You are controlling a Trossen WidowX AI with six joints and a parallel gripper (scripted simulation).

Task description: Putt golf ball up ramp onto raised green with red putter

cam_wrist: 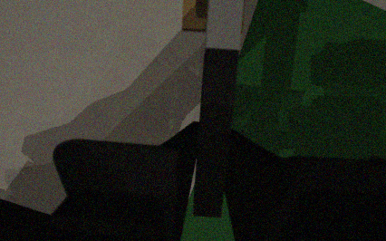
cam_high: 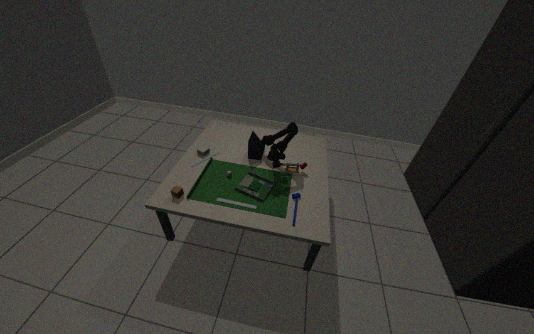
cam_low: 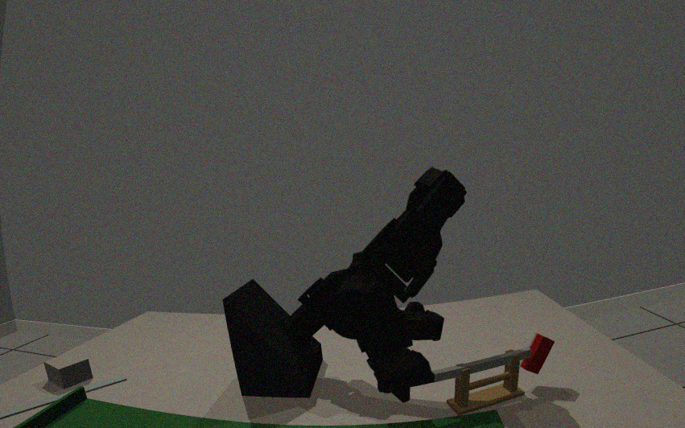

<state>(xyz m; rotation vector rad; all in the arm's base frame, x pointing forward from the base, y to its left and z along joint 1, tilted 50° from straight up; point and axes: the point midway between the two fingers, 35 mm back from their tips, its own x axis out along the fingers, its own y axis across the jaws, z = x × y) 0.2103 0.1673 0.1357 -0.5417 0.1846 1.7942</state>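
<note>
My gripper tip is 110 mm to the right of the red putter, 40 mm past it and 20 mm below it. From my gripper tip the other things lie so: wooden stand 130 mm to the left, 40 mm behind, 10 mm below; green mat 270 mm ahead, 210 mm to the right, 40 mm below; white golf ball 360 mm to the right, 200 mm ahead, 20 mm below.
</note>
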